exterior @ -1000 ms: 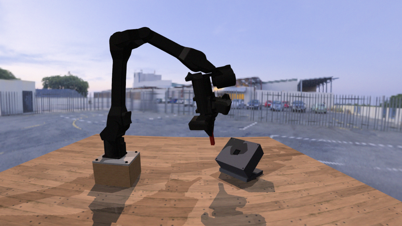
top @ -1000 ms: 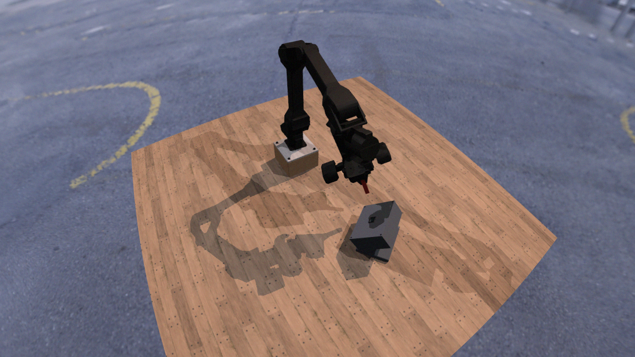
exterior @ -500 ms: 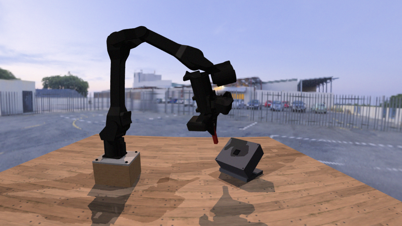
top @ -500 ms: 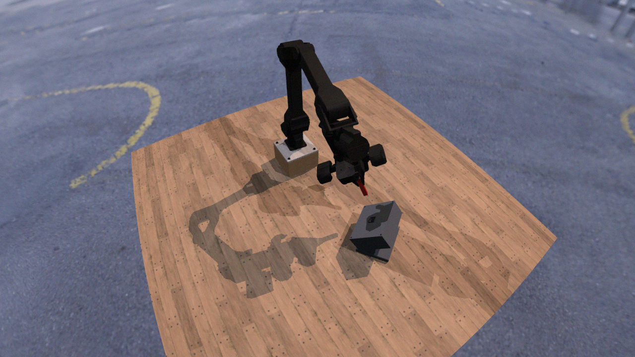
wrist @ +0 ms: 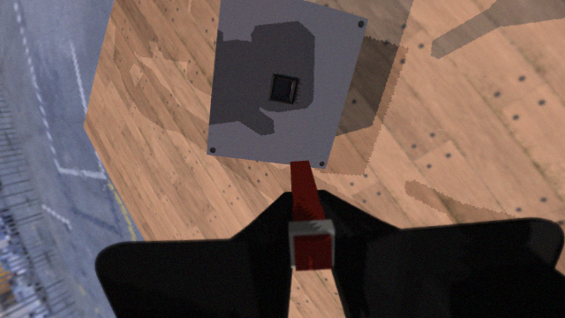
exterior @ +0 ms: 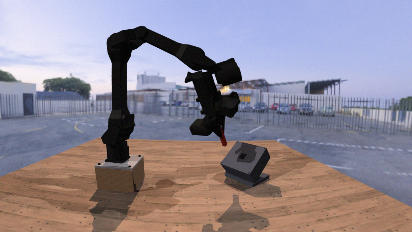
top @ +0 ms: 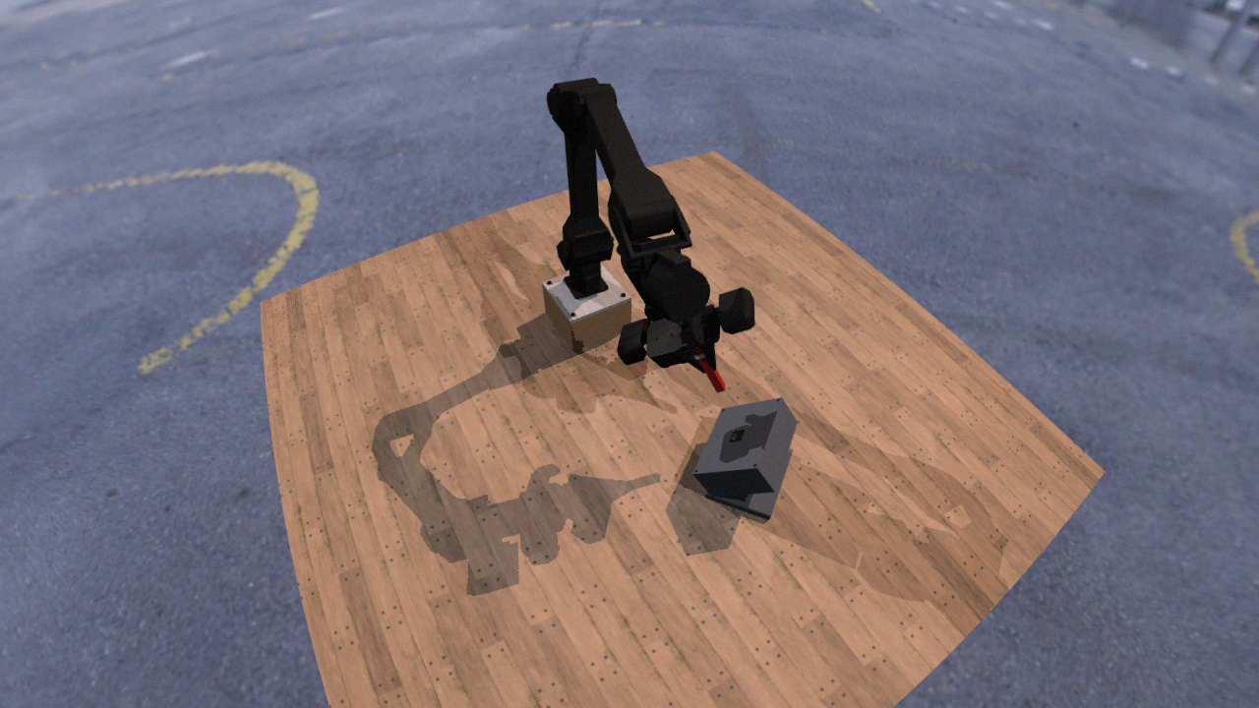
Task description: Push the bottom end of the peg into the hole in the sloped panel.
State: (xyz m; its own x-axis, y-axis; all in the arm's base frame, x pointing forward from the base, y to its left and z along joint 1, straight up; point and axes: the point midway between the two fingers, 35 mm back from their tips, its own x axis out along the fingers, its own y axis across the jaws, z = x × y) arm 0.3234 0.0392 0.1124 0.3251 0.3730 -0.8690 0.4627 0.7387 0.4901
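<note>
Right now the grey sloped panel is 9 cm below my gripper tip, 9 cm ahead of it and 2 cm to the left of it. From my gripper tip the other things lie so: red square peg (1 cm to the right, 1 cm behind, 1 cm above).
</note>
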